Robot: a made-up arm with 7 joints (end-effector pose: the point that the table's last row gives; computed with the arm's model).
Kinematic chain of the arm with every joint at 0, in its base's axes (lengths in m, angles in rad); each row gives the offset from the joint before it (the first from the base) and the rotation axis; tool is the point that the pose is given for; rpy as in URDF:
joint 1: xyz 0 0 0.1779 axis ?
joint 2: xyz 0 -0.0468 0.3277 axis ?
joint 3: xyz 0 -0.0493 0.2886 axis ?
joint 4: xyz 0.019 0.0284 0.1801 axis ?
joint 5: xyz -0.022 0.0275 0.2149 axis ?
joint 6: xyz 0 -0.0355 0.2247 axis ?
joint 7: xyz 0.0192 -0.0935 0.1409 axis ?
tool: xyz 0 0 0 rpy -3.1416 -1.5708 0
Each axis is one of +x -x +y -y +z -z.
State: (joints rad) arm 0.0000 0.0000 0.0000 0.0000 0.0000 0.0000 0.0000
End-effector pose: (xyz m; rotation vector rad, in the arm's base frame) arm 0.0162 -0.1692 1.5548 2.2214 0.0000 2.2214
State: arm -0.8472 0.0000 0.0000 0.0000 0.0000 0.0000 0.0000
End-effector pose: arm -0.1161 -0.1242 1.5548 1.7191 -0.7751 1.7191
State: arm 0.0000 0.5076 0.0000 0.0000 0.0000 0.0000 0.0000
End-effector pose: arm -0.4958 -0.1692 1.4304 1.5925 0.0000 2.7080
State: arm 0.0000 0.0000 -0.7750 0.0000 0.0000 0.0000 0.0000
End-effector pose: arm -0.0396 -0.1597 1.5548 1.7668 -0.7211 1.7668
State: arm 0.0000 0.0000 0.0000 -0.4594 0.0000 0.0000 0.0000
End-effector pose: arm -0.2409 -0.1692 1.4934 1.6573 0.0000 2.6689
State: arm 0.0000 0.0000 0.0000 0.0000 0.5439 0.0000 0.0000
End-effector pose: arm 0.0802 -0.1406 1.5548 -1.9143 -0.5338 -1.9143
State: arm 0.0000 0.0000 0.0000 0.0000 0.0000 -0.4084 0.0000
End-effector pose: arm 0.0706 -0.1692 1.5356 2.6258 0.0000 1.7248
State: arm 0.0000 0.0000 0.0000 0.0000 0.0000 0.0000 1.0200
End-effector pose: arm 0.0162 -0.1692 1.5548 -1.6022 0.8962 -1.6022
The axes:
joint 1: +z
joint 2: -y
joint 3: +z
joint 4: +y
joint 5: +z
joint 6: -y
joint 7: +x

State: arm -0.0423 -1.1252 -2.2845 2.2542 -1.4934 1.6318 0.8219
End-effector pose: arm 0.1834 -0.5824 0.7890 1.2597 -0.7299 -0.6595
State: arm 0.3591 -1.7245 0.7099 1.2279 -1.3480 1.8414 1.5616
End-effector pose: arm 0.6057 0.5052 0.2266 -2.1593 0.0465 0.0162
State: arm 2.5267 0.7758 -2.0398 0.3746 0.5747 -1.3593 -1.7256
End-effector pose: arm 0.7860 -0.0532 1.0038 -0.3529 -2.1613 -0.3486
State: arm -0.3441 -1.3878 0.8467 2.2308 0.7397 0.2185 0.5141
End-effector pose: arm 0.1884 0.1502 0.1940 -1.2435 0.4414 2.2972
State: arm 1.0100 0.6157 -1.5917 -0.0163 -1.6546 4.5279 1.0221
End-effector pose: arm -0.3387 -0.4367 1.1710 0.1631 2.5667 0.9284
